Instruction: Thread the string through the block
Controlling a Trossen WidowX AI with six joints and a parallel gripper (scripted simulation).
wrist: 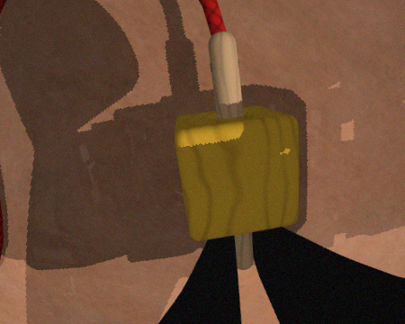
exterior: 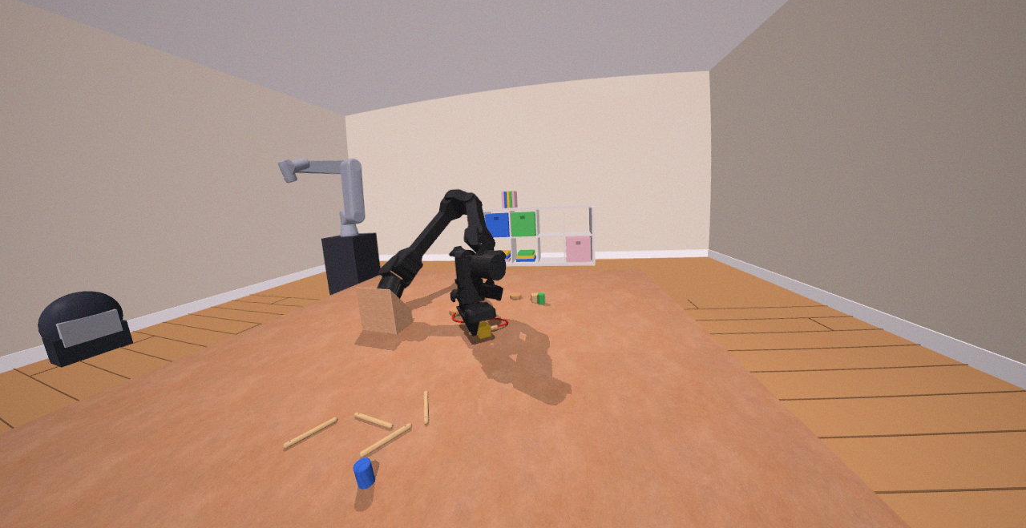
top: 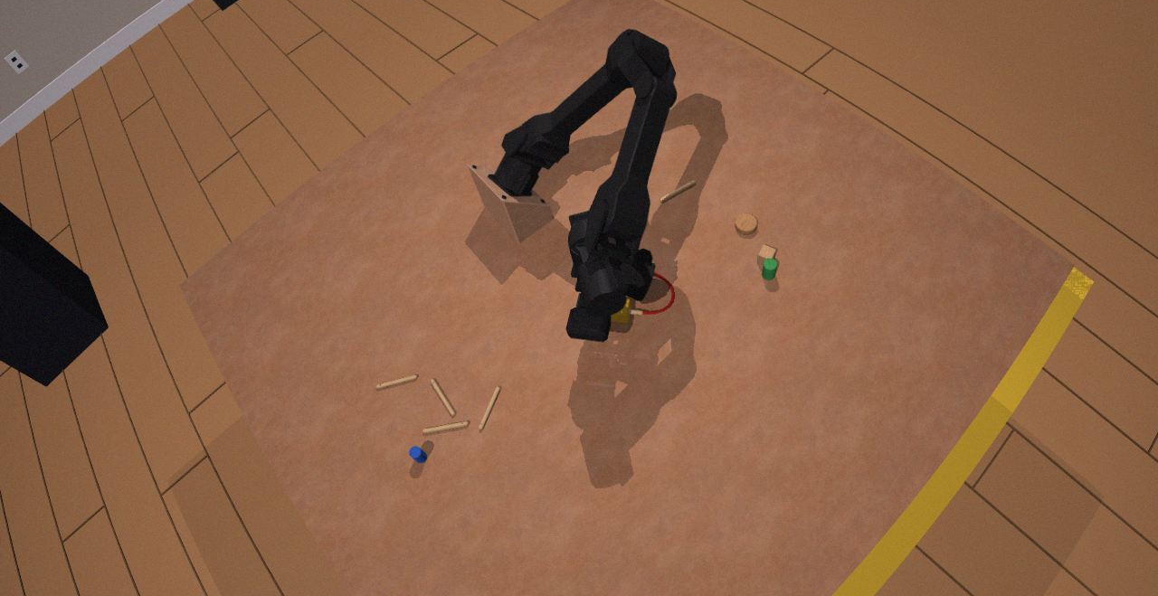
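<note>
Right now the yellow cube is 20 mm to the left of my gripper tip, 20 mm ahead of it and 10 mm above it. Also, from my gripper tip: blue cylinder: 390 mm to the right, 40 mm behind, 10 mm above; then green cylinder: 240 mm to the left, 160 mm ahead, 10 mm above; then small wooden cube: 260 mm to the left, 140 mm ahead.
</note>
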